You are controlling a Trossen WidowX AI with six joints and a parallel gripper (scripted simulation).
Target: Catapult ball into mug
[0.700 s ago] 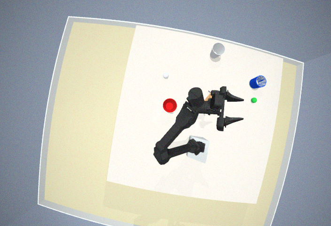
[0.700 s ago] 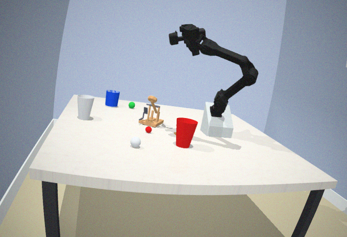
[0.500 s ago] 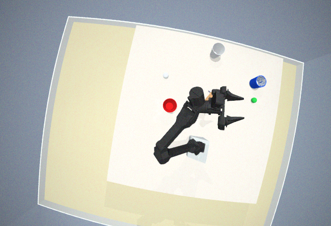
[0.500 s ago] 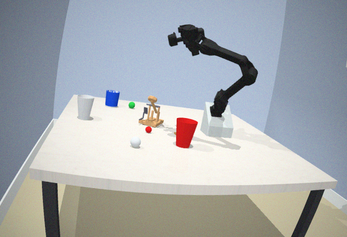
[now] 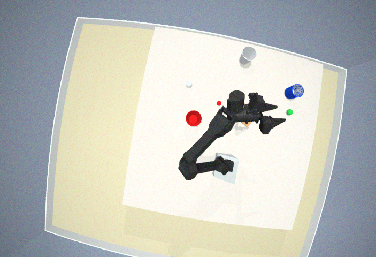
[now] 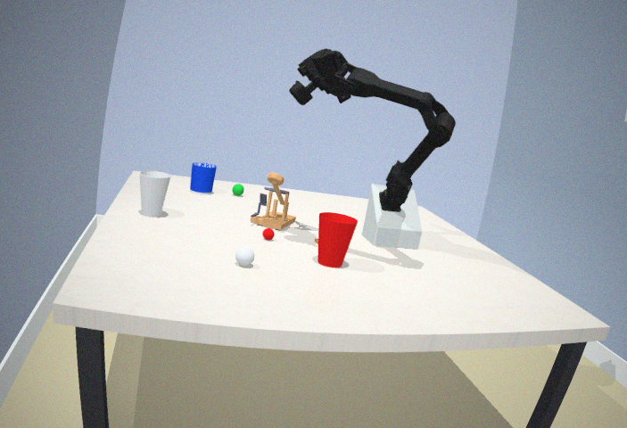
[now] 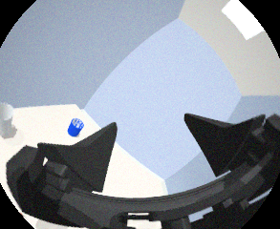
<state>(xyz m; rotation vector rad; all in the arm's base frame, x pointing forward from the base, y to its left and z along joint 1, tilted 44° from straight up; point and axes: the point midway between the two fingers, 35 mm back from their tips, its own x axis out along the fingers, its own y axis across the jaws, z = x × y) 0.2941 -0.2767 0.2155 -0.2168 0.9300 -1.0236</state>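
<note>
The catapult lies 400 mm below my gripper tip, 50 mm ahead of it and 20 mm to the left of it. Also, from my gripper tip: small tan block 470 mm below, 170 mm to the left, 80 mm behind; red ball 460 mm below, 180 mm to the left, 80 mm ahead; red cup 440 mm below, 330 mm to the left, 50 mm behind.
</note>
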